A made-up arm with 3 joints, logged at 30 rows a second.
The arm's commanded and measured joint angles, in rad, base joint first. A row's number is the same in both.
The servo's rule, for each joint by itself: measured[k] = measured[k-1] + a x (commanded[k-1-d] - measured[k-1]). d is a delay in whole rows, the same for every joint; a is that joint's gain. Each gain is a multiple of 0.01, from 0.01 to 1. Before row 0 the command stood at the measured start. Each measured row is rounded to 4 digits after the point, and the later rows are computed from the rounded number. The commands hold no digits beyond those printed.
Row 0, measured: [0.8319, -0.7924, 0.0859]
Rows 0 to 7, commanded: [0.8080, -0.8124, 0.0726]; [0.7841, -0.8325, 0.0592]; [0.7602, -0.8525, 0.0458]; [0.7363, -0.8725, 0.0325]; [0.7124, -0.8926, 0.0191]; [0.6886, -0.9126, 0.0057]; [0.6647, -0.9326, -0.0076]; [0.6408, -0.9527, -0.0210]
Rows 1 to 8, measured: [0.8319, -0.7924, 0.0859]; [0.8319, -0.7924, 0.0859]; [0.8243, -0.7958, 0.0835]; [0.8114, -0.8020, 0.0791]; [0.7950, -0.8106, 0.0731]; [0.7762, -0.8211, 0.0658]; [0.7558, -0.8333, 0.0574]; [0.7343, -0.8468, 0.0481]
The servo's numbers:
d 2
a 0.32 0.17 0.18

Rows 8 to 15, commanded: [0.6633, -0.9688, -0.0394]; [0.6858, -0.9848, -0.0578]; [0.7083, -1.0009, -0.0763]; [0.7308, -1.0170, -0.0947]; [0.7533, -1.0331, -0.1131]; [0.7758, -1.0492, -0.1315]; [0.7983, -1.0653, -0.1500]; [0.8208, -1.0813, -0.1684]
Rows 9 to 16, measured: [0.7120, -0.8614, 0.0381]; [0.6892, -0.8769, 0.0275]; [0.6809, -0.8925, 0.0155]; [0.6825, -0.9082, 0.0023]; [0.6908, -0.9240, -0.0118]; [0.7036, -0.9398, -0.0267]; [0.7195, -0.9557, -0.0423]; [0.7375, -0.9716, -0.0584]
